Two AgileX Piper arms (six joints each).
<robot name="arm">
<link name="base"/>
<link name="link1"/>
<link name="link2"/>
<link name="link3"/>
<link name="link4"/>
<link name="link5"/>
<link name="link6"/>
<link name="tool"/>
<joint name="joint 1" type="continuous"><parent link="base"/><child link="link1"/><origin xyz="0 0 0.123" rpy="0 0 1.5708"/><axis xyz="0 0 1"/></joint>
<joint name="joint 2" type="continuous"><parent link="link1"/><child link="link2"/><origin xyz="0 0 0" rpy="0 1.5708 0"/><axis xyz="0 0 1"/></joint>
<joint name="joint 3" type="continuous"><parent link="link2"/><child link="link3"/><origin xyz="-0.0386 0.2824 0" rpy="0 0 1.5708"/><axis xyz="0 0 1"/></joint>
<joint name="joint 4" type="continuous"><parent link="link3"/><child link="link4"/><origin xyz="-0.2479 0.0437 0" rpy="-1.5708 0 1.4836"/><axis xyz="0 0 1"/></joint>
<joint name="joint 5" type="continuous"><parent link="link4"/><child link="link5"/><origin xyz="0 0 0" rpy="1.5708 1.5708 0"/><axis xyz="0 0 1"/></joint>
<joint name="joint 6" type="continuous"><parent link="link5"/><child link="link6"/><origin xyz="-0.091 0 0" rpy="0 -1.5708 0"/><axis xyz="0 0 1"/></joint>
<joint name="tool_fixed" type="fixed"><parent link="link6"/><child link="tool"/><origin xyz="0 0 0" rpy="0 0 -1.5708"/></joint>
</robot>
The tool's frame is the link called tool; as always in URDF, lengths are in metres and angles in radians. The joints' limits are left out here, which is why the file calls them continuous.
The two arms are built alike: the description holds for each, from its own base.
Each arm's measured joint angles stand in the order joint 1, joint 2, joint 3, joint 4, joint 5, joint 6.
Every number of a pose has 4 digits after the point.
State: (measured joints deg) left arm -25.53 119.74 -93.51 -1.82 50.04 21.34; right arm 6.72 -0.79 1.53 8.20 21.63 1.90
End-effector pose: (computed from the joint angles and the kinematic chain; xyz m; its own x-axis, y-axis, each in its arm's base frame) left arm 0.4002 -0.1936 0.1925 -0.6511 0.6930 -0.3095 0.7057 0.7029 0.0891; right arm 0.0514 0.0109 0.1714 -0.3168 0.1291 -0.9397 -0.1159 0.9780 0.1735
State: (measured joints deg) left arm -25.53 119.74 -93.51 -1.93 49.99 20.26; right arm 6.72 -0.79 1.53 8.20 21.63 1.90
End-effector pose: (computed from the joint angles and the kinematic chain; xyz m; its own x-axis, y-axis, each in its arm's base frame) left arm 0.4002 -0.1937 0.1926 -0.6648 0.6785 -0.3125 0.6928 0.7165 0.0819; right arm 0.0514 0.0109 0.1714 -0.3168 0.1291 -0.9397 -0.1159 0.9780 0.1735
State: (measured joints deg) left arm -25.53 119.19 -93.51 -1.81 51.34 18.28; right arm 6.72 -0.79 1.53 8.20 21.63 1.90
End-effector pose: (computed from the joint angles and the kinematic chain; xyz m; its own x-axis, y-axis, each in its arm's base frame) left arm 0.3978 -0.1925 0.1961 -0.6910 0.6567 -0.3020 0.6713 0.7380 0.0686; right arm 0.0514 0.0109 0.1714 -0.3168 0.1291 -0.9397 -0.1159 0.9780 0.1735
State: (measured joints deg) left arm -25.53 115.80 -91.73 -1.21 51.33 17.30; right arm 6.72 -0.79 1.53 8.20 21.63 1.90
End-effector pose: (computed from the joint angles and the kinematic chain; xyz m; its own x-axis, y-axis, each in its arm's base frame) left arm 0.3895 -0.1877 0.2135 -0.6907 0.6454 -0.3260 0.6599 0.7470 0.0806; right arm 0.0514 0.0109 0.1714 -0.3168 0.1291 -0.9397 -0.1159 0.9780 0.1735
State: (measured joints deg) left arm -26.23 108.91 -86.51 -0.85 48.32 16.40; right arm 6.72 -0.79 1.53 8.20 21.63 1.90
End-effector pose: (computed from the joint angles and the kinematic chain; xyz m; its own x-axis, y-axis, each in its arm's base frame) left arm 0.3685 -0.1827 0.2406 -0.6650 0.6318 -0.3983 0.6522 0.7511 0.1025; right arm 0.0514 0.0109 0.1714 -0.3168 0.1291 -0.9397 -0.1159 0.9780 0.1735
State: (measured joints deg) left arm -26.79 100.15 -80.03 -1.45 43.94 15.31; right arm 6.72 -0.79 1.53 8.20 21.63 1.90
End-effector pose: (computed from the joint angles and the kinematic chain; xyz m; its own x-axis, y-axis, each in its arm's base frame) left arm 0.3406 -0.1738 0.2719 -0.6290 0.5936 -0.5021 0.6332 0.7658 0.1121; right arm 0.0514 0.0109 0.1714 -0.3168 0.1291 -0.9397 -0.1159 0.9780 0.1735
